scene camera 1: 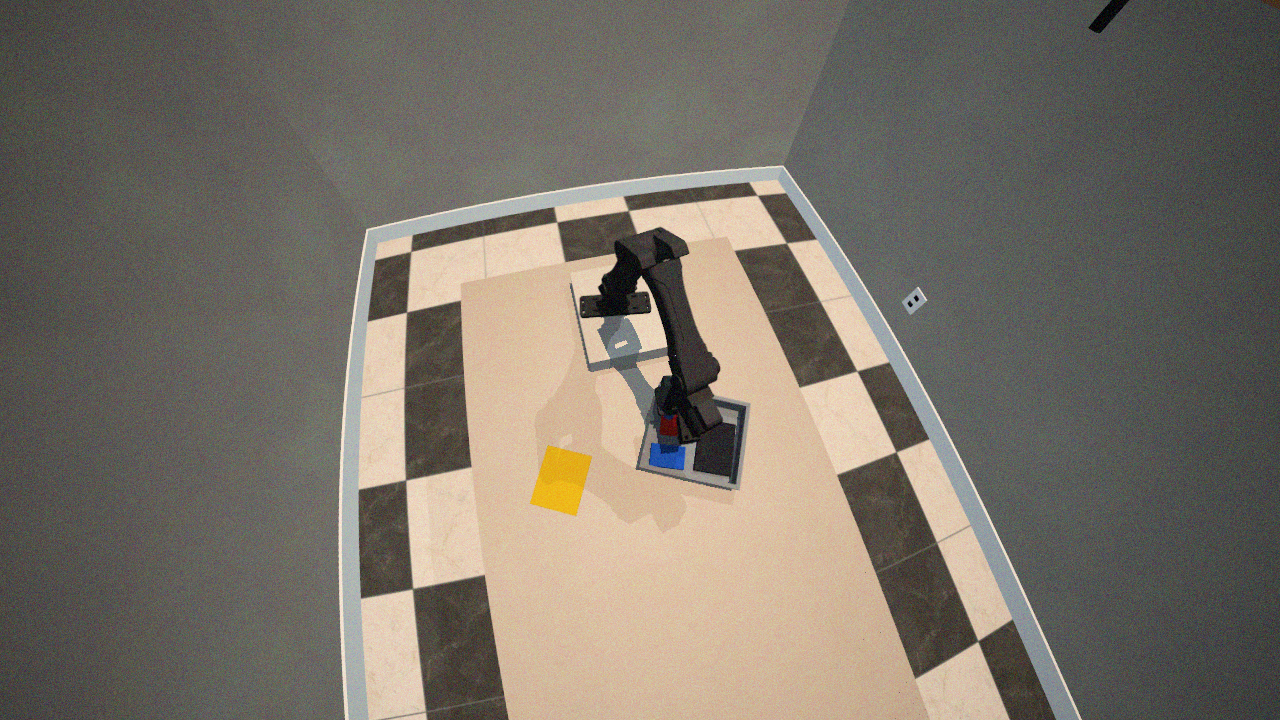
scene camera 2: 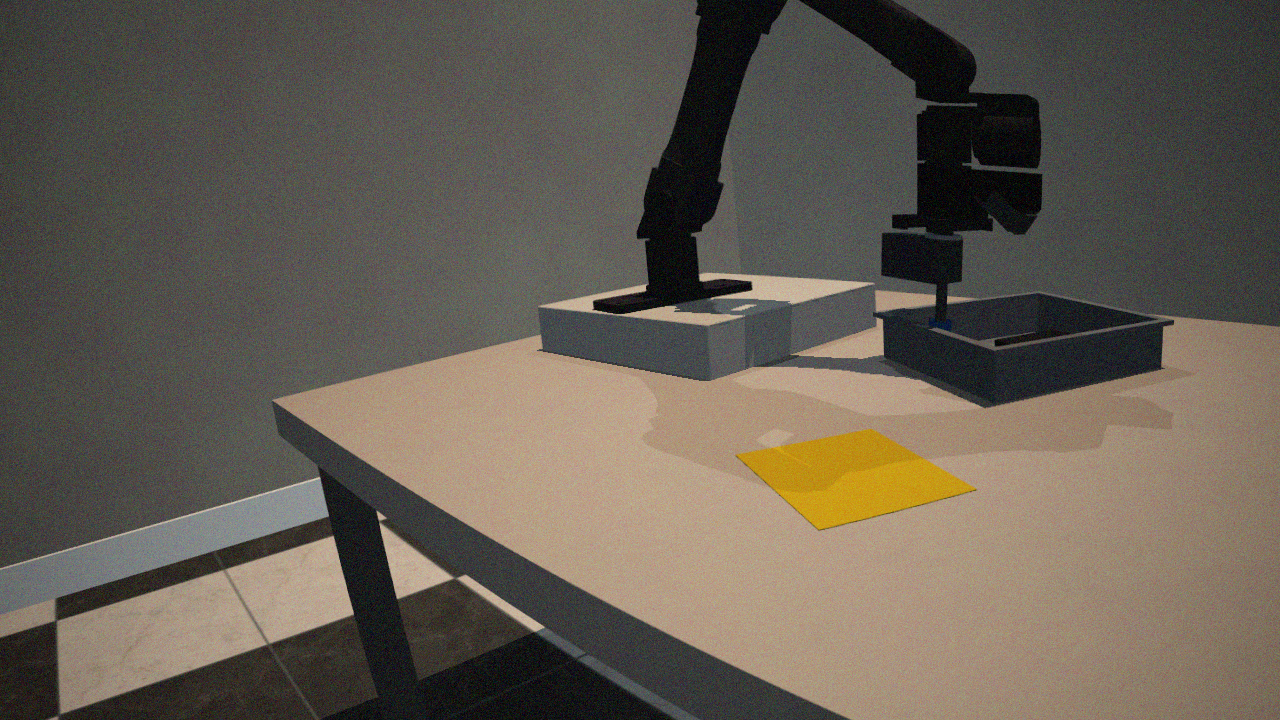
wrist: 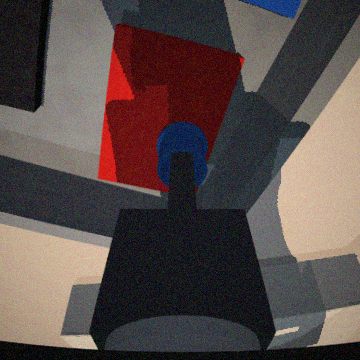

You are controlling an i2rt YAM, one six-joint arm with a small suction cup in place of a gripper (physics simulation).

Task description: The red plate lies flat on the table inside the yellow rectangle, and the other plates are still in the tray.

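Places are measured from the arm's base along level axes (x ahead, y left, z up), in millimetres.
Pixels of known places: hand, tool point: [wrist: 181, 136]; arm's base, link origin: [scene camera 1: 615, 305] [scene camera 2: 675, 298].
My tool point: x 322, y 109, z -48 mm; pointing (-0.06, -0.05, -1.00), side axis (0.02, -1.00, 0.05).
Ahead of a thing's pixels: the offset from my tool point to its top centre. "spot": to the spot under its first point.
The red plate @(dx +12, dy +12, dz +13 mm) [wrist: 178, 71] [scene camera 1: 669, 422] lies flat on the floor of the grey tray @(dx +69, dy +60, dz +40 mm) [scene camera 1: 739, 439] [scene camera 2: 1056, 362] [wrist: 53, 193], near one corner. My blue suction cup [wrist: 182, 146] [scene camera 2: 939, 322] reaches down into the tray and sits on the plate's near right part, by the tray wall. A blue plate @(dx +107, dy -17, dz +3 mm) [scene camera 1: 666, 456] [wrist: 275, 7] and a black plate @(dx +99, dy +109, dz +4 mm) [scene camera 1: 716, 447] [wrist: 19, 53] also lie in the tray. The yellow rectangle @(spot: dx +139, dy -287, dz -9 mm) [scene camera 1: 560, 480] [scene camera 2: 855, 477] is on the table to the tray's left, with nothing on it. In scene camera 2 the tray wall hides the plates.
The arm stands on a white base block [scene camera 1: 597, 353] [scene camera 2: 680, 345] at the back of the table, beside the tray. The table's front edge [scene camera 2: 429, 519] runs close to the yellow rectangle.
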